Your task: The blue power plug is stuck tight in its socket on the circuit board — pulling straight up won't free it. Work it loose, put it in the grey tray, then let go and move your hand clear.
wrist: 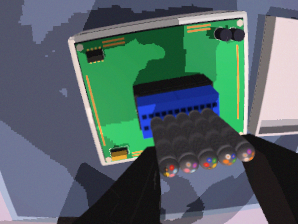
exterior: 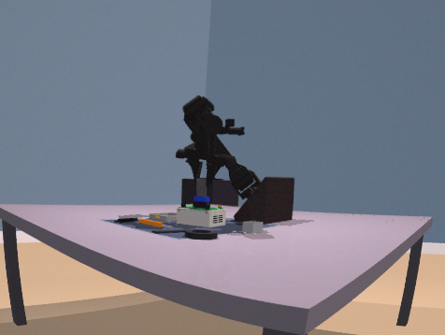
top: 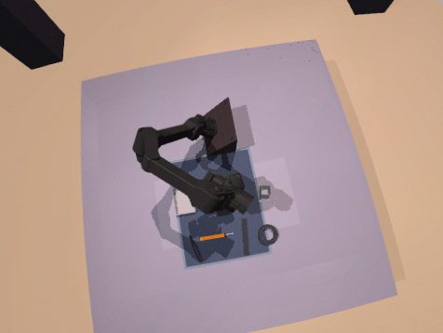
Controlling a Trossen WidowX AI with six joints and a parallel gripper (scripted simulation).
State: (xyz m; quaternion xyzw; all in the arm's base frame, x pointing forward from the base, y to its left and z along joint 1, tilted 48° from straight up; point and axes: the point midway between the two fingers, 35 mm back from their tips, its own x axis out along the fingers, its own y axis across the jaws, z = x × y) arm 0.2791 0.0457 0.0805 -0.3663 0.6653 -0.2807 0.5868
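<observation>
My gripper tip is 40 mm above the blue power plug. Round my gripper tip: black bar: 200 mm ahead, 90 mm to the left, 120 mm below; grey tray: 140 mm to the right, 120 mm below; dark blue mat: 50 mm ahead, 120 mm below.
</observation>
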